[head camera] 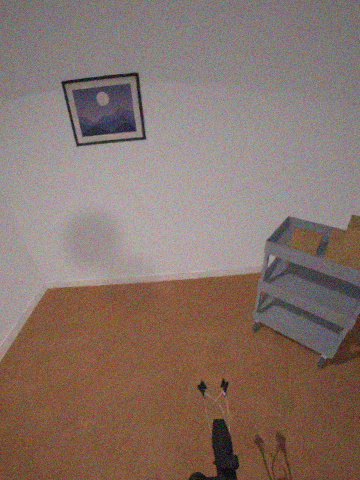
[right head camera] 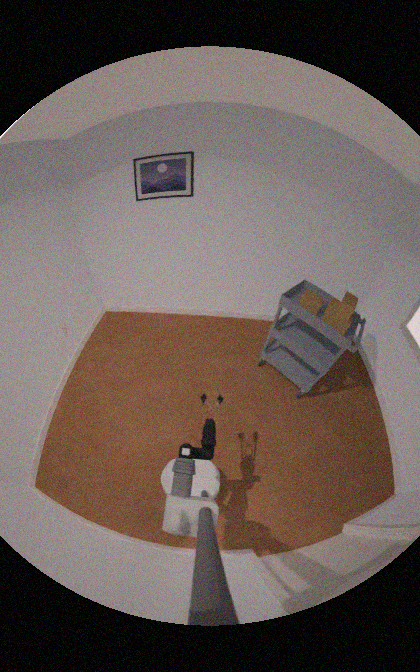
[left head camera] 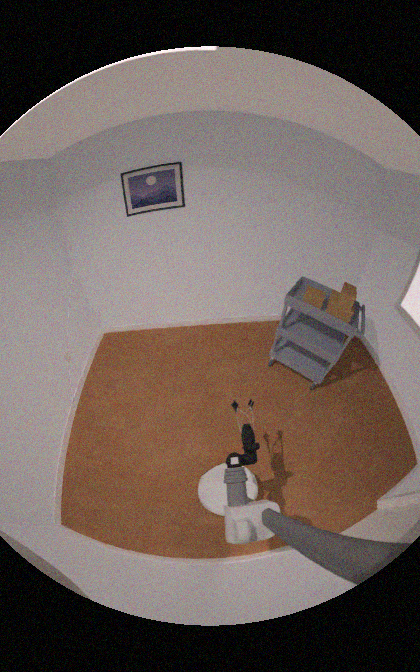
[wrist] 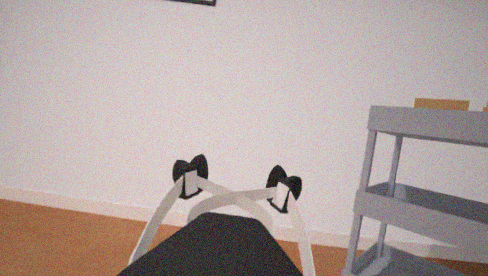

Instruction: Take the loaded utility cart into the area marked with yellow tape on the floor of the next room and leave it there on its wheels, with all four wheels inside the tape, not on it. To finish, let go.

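Frame: origin at the robot's base, x down, y back, z left, level; centimetres.
Where they show: gripper, between the fingertips: [head camera: 212,379] [wrist: 237,174].
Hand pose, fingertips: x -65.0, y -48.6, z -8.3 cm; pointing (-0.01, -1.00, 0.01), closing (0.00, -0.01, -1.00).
Note:
After its pixels a point has its place.
The grey three-tier utility cart [head camera: 305,291] @[x -44.4, y -109.9, z -85.1 cm] [left head camera: 311,341] [right head camera: 300,344] [wrist: 420,212] @[x -49.5, y -104.1, z -68.5 cm] stands upright near the far wall, to the right. Several brown boxes [head camera: 306,240] @[x -86.3, y -111.5, z -75.2 cm] [left head camera: 341,303] [right head camera: 337,315] [wrist: 441,104] @[x -86.5, y -111.8, z -74.8 cm] lie on its top tray. Its handle [left head camera: 363,318] [right head camera: 361,330] is on the right end, away from me. My gripper [head camera: 213,386] @[x -65.0, y -48.6, z -8.3 cm] [left head camera: 243,404] [right head camera: 212,399] [wrist: 237,174] @[x -65.0, y -48.6, z -8.3 cm] is open and empty, left of the cart and apart from it, on my side. The yellow tape area does not show in these views.
A framed picture [head camera: 104,109] @[x -164.5, y -184.1, z 49.9 cm] [left head camera: 153,189] [right head camera: 163,176] hangs on the far wall. White walls stand left and right. A bright opening [left head camera: 414,302] [right head camera: 415,326] shows at the right edge. My white round base [left head camera: 212,490] [right head camera: 207,477] is below the arm. A door frame or wall edge [right head camera: 370,531] shows at the lower right.

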